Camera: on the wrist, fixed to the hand. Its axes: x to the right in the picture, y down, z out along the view.
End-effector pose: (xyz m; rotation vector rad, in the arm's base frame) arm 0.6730 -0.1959 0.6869 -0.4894 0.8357 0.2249
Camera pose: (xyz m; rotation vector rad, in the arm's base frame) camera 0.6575 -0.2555 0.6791 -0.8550 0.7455 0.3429
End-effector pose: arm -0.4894 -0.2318 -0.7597 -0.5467 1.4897 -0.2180
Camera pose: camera -0.5248 -0.2763 -0.7349 -0.8864 1.4890 0.0329
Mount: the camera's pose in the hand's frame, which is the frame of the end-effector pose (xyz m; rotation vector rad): -0.0044 -0.0432 -0.0443 -0.3749 -0.0366 -0.0533
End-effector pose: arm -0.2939 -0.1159 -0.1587 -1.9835 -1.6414 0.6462
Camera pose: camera -0.2993 -0.1161 -0.0969 -2.1819 -1.9452 0.3760
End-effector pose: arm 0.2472 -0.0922 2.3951 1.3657 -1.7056 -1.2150
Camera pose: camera 0.3041 -0.1015 2.3721 1.1710 -1.3821 -1.5083
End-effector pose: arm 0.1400 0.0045 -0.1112 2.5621 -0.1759 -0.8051
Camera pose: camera 0.1611 0.0608 -0.0961 2.2081 0.0313 -0.8184
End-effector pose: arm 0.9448 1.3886 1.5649 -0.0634 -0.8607 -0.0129
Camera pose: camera 0.9739 1.3427 1.5349 -0.3930 -0.8878 -0.2239
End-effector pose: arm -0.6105 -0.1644 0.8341 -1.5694 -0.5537 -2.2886
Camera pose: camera -0.6649 -0.1476 0.8096 -1.7816 -0.1802 -2.5184
